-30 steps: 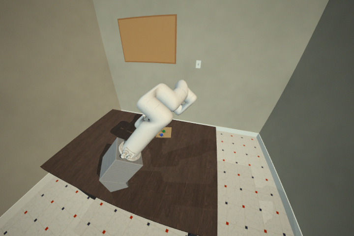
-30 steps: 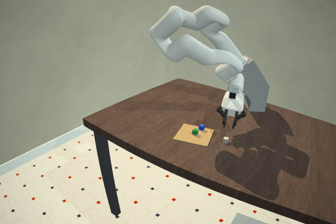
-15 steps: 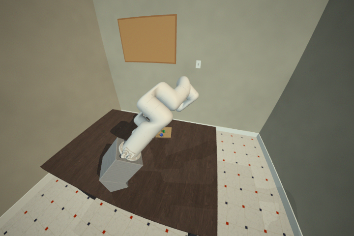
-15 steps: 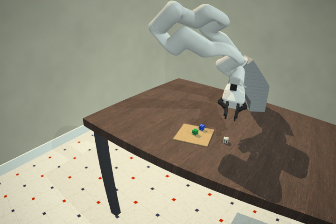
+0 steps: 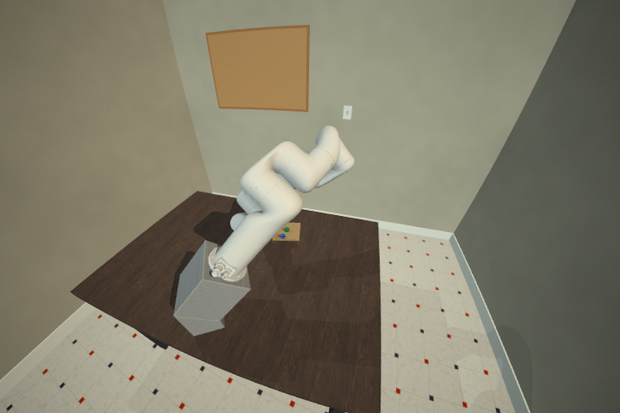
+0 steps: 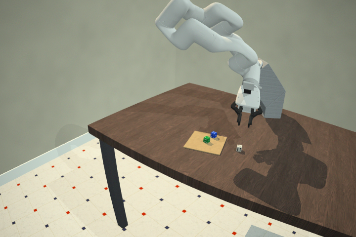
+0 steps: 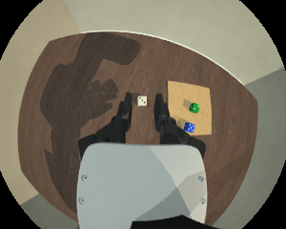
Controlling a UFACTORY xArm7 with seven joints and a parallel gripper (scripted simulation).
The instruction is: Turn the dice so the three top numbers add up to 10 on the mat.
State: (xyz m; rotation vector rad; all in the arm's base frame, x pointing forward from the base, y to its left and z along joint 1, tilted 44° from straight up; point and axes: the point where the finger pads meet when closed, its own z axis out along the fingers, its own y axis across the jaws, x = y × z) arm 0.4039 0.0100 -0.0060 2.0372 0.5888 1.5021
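The white die is 40 mm ahead of my hand and 100 mm below it. Also, from my hand: green die: 30 mm ahead, 130 mm to the right, 100 mm below; tan mat: 30 mm ahead, 130 mm to the right, 110 mm below; blue die: 20 mm behind, 120 mm to the right, 100 mm below.
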